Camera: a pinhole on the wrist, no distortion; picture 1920 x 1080 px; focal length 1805.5 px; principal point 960.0 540.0 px. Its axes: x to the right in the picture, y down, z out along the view. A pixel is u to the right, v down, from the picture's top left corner.
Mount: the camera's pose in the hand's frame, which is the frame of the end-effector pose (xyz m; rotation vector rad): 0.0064 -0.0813 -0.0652 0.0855 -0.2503 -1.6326
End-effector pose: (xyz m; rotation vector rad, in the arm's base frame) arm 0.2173 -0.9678 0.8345 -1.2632 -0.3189 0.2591
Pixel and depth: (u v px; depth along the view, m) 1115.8 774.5 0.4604
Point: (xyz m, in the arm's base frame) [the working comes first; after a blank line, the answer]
In the camera's frame: 0.0397 0.0598 0.4604

0.0383 -0.6466 1.0092
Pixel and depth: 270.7 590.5 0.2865
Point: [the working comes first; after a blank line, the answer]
In the camera's frame: -0.1094 0.0080 0.2865

0.1064 -0.7827 0.8303
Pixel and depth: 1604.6 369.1 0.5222
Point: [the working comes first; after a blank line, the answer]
In the camera's frame: 0.1864 -0.0494 0.5222

-0.1001 -0.6866 1.1377
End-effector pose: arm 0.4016 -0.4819 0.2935 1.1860 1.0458 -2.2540
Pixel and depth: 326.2 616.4 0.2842
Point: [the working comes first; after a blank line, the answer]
In the camera's frame: -0.0998 0.0120 0.2842

0.3410 -0.6689 0.3736
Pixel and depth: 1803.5 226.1 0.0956
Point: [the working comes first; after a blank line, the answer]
In the camera's frame: 0.0447 -0.0166 0.0956

0.3339 -0.4298 0.3808
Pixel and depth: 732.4 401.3 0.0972
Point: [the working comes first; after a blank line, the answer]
In the camera's frame: -0.0123 -0.0075 0.0972

0.3625 -0.4647 0.3449
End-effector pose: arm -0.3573 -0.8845 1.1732 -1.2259 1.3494 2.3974
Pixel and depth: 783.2 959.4 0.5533
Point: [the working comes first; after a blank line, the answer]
In the camera's frame: -0.0542 0.1285 0.5533

-0.6747 -0.5280 1.3086
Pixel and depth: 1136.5 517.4 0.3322
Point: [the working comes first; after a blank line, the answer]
In the camera's frame: 0.0325 -0.0042 0.3322

-0.4288 -0.6229 1.2414
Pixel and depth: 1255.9 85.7 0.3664
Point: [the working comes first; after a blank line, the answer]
In the camera's frame: 0.0600 -0.0922 0.3664

-0.3673 -0.5742 1.3008
